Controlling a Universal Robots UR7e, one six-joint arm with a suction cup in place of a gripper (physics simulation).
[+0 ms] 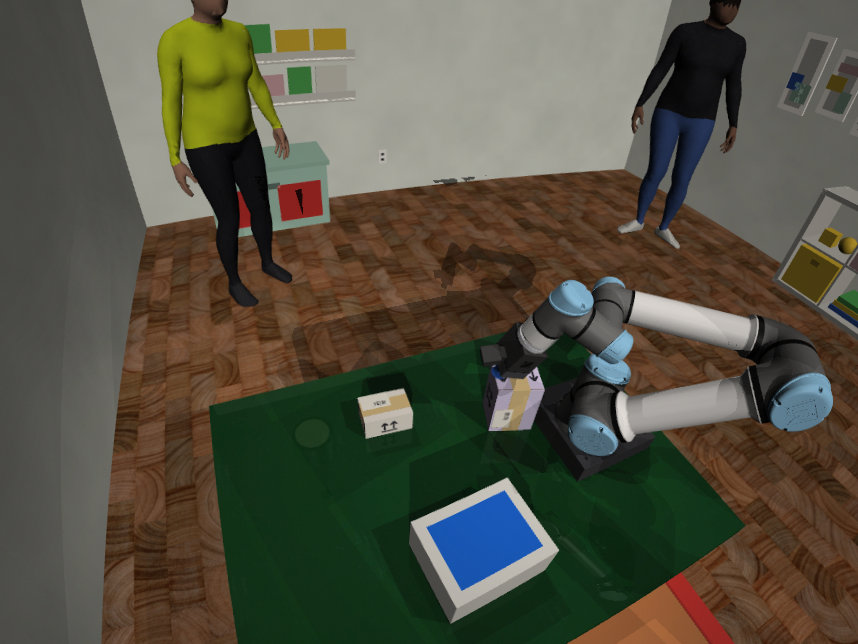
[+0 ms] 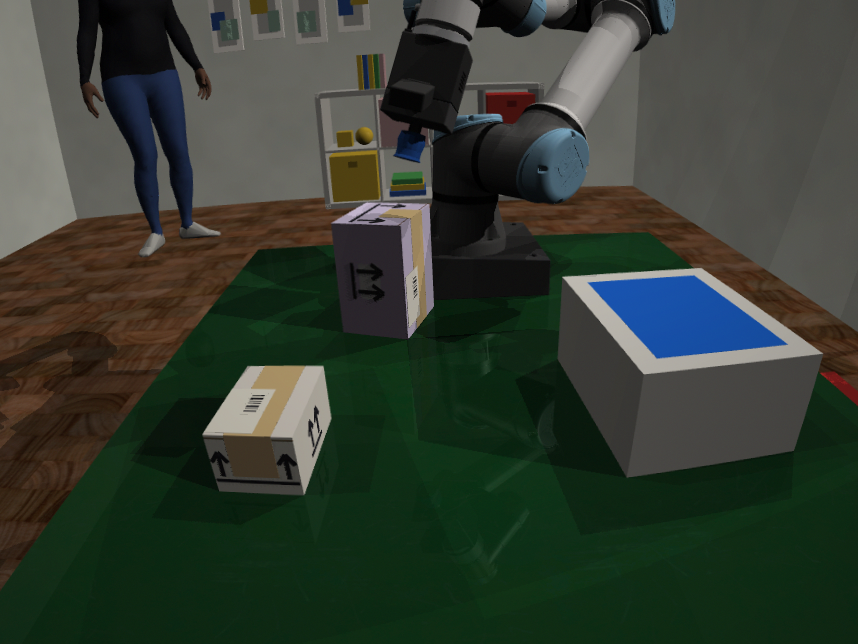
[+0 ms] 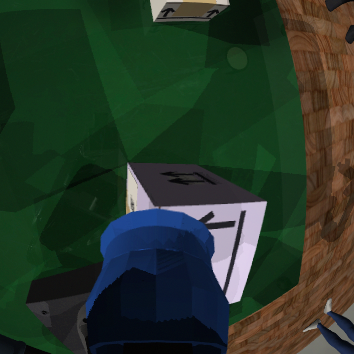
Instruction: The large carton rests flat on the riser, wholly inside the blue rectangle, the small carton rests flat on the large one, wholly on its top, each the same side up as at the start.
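The large lilac carton (image 1: 512, 405) (image 2: 377, 277) (image 3: 211, 211) stands on end on the green mat (image 1: 312, 555), right beside the robot base; its arrows point sideways. My suction cup (image 1: 498, 375) (image 2: 410, 147) (image 3: 156, 239) hangs a little above the carton's top, apart from it and holding nothing. The small white carton (image 1: 384, 413) (image 2: 266, 429) (image 3: 187, 8) lies flat on the mat to the left, arrows up. The white riser (image 1: 450, 589) (image 2: 706, 415) with the blue rectangle (image 1: 483, 539) (image 2: 682, 314) stands at the front of the mat, with nothing on it.
The black robot base (image 1: 589, 444) (image 2: 492, 266) sits at the mat's right side. A person in yellow (image 1: 214, 104) stands at the back left and one in black (image 1: 692, 83) (image 2: 148, 104) at the back right. A shelf unit (image 1: 832, 201) (image 2: 322, 148) is by the right wall.
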